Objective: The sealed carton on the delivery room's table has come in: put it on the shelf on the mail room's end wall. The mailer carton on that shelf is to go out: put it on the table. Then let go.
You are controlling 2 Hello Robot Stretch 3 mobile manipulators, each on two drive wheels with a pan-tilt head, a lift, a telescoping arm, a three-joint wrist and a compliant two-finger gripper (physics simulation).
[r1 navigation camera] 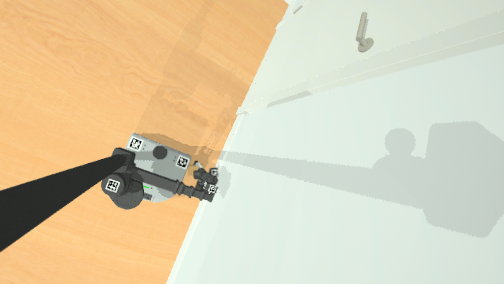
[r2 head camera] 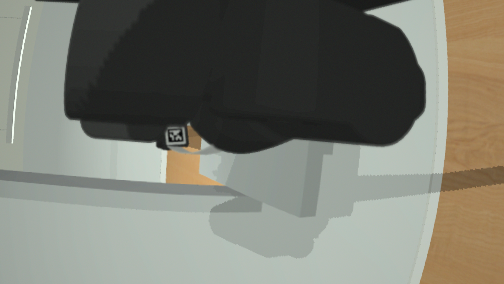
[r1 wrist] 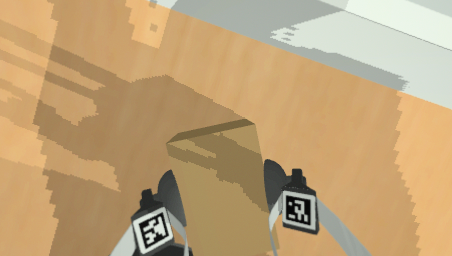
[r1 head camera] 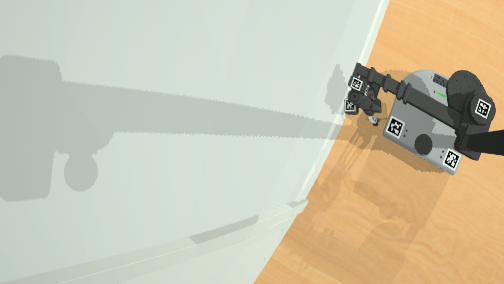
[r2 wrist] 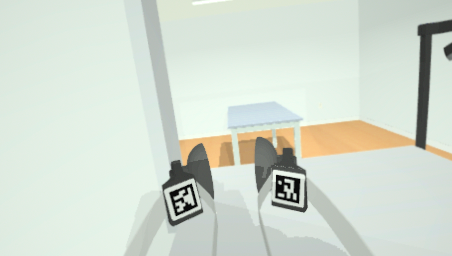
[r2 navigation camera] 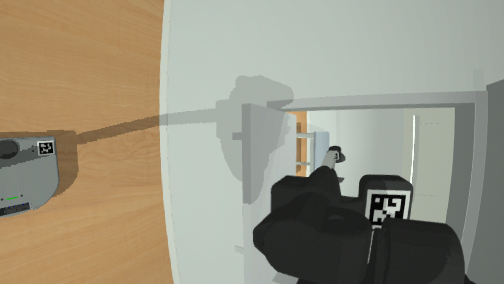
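A plain brown carton (r1 wrist: pixel 225 220) (r1 head camera: pixel 383 112) (r1 navigation camera: pixel 191 171) is between the fingers of my r1 gripper (r1 wrist: pixel 223 190), low beside the r1 base. Both r1 fingertips press its sides, so the gripper is shut on it. Its lower end is cut off in the r1 wrist view, and I cannot tell whether it is the sealed or the mailer carton. My r2 gripper (r2 wrist: pixel 234 175) is partly open with nothing between its fingers. Beyond it stands a table (r2 wrist: pixel 264 114) (r2 navigation camera: pixel 321 147) with a blue-grey top. The shelf does not show in these views.
The r1 base (r1 head camera: pixel 425 115) (r1 navigation camera: pixel 159 167) stands close to a pale wall (r1 head camera: pixel 175 40). A door handle (r1 navigation camera: pixel 363 29) is further along. Near r2 are a grey door leaf (r2 navigation camera: pixel 247 165) and a doorway. A dark post (r2 wrist: pixel 424 90) stands at the right of the r2 wrist view.
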